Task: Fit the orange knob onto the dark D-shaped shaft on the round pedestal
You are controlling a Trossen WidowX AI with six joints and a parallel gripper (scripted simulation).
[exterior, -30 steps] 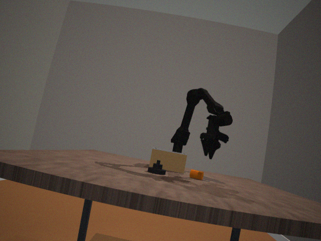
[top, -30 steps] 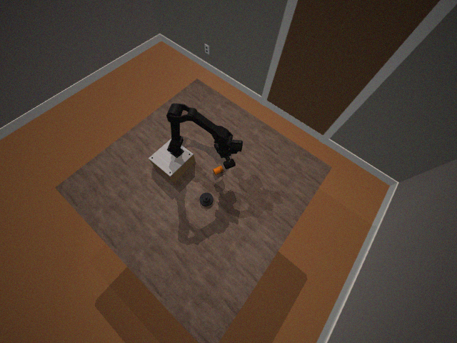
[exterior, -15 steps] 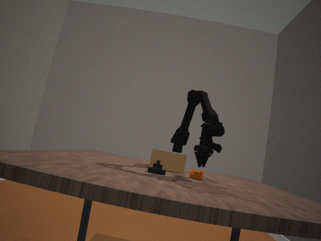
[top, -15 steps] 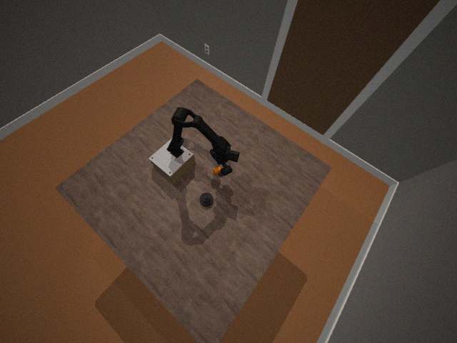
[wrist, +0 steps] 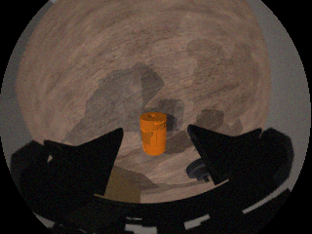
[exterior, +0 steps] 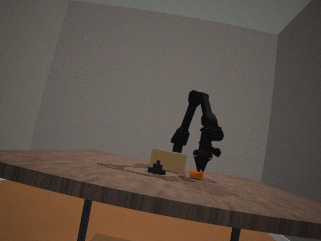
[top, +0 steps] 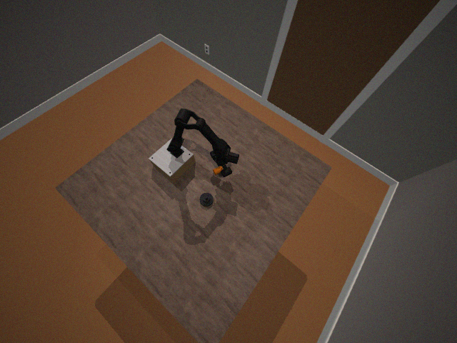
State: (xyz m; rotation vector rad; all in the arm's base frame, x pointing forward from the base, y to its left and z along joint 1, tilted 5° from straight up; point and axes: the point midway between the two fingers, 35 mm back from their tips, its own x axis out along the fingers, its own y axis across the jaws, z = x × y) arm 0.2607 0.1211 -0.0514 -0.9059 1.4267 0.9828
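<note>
Now: the orange knob 10 mm behind my gripper tip, 20 mm to the right of it and 20 mm below it. Also, from my gripper tip: pedestal 70 mm ahead, 210 mm to the right, 10 mm below.
</note>
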